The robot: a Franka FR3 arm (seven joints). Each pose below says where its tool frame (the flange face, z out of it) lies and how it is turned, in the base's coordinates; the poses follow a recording.
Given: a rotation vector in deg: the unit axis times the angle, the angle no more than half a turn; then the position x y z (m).
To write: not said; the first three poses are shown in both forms.
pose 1, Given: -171.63, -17.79, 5.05, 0.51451, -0.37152, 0.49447
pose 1, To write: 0.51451, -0.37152, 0.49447, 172.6, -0.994, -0.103, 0.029
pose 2, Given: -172.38, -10.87, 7.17, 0.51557, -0.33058, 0.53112
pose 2, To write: 0.51557, -0.33058, 0.53112, 172.9, -0.997, -0.063, 0.041
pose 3, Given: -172.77, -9.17, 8.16, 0.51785, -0.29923, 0.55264
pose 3, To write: 0.51785, -0.29923, 0.55264, 173.2, -0.997, -0.053, 0.047
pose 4, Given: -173.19, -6.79, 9.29, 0.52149, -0.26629, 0.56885
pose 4, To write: 0.52149, -0.26629, 0.56885, 173.6, -0.998, -0.039, 0.054
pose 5, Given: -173.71, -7.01, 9.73, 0.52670, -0.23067, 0.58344
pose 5, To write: 0.52670, -0.23067, 0.58344, 174.1, -0.998, -0.040, 0.056
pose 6, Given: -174.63, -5.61, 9.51, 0.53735, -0.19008, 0.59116
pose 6, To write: 0.53735, -0.19008, 0.59116, 175.0, -0.998, -0.032, 0.054
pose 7, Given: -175.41, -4.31, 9.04, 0.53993, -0.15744, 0.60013
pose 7, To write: 0.53993, -0.15744, 0.60013, 175.7, -0.998, -0.025, 0.051
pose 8, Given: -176.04, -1.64, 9.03, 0.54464, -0.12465, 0.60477
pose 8, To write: 0.54464, -0.12465, 0.60477, 176.3, -0.999, -0.009, 0.051
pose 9, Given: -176.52, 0.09, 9.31, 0.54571, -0.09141, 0.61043
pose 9, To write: 0.54571, -0.09141, 0.61043, 176.8, -0.999, 0.001, 0.053
